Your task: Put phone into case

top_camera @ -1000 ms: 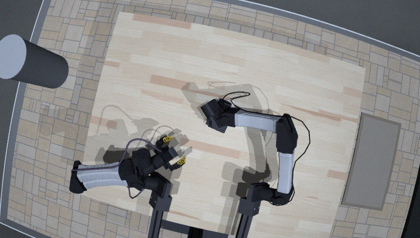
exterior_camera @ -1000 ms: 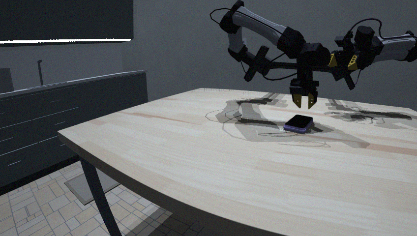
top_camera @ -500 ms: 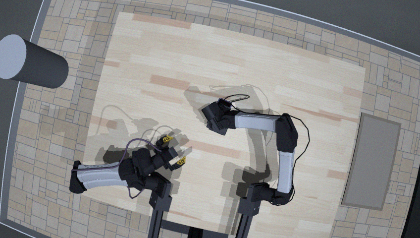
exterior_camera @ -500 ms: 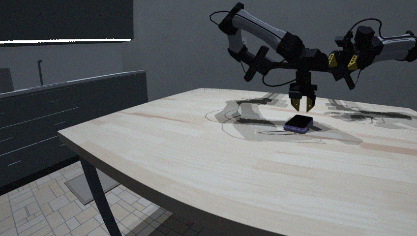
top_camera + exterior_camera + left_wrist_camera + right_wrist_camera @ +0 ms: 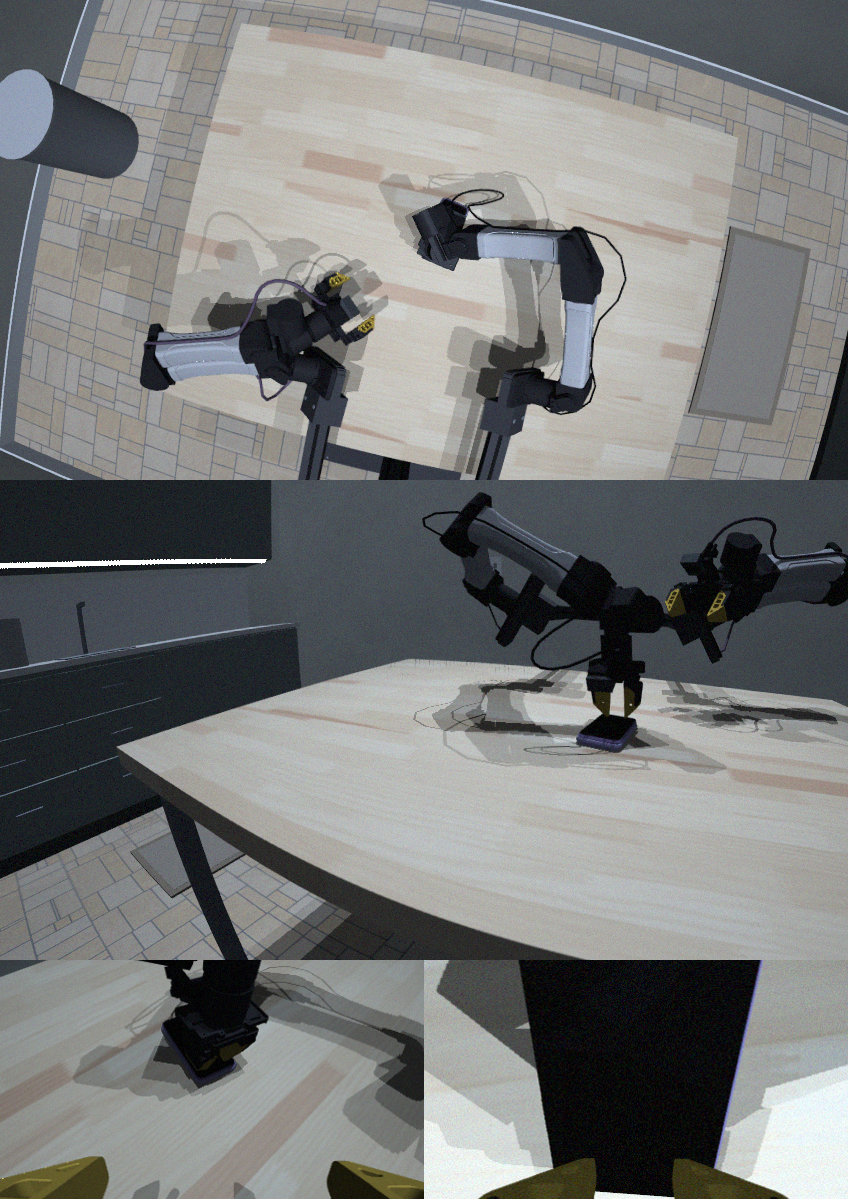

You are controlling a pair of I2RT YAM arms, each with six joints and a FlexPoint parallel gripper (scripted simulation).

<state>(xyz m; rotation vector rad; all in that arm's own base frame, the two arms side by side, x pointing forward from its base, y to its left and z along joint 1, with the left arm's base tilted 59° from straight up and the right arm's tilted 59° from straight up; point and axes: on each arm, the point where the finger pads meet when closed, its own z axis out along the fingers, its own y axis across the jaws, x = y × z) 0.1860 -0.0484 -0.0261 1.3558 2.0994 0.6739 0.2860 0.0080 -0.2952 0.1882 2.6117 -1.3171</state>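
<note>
Now: the black phone 50 mm ahead of my right hand, 20 mm to the right of it and 10 mm below it.
</note>
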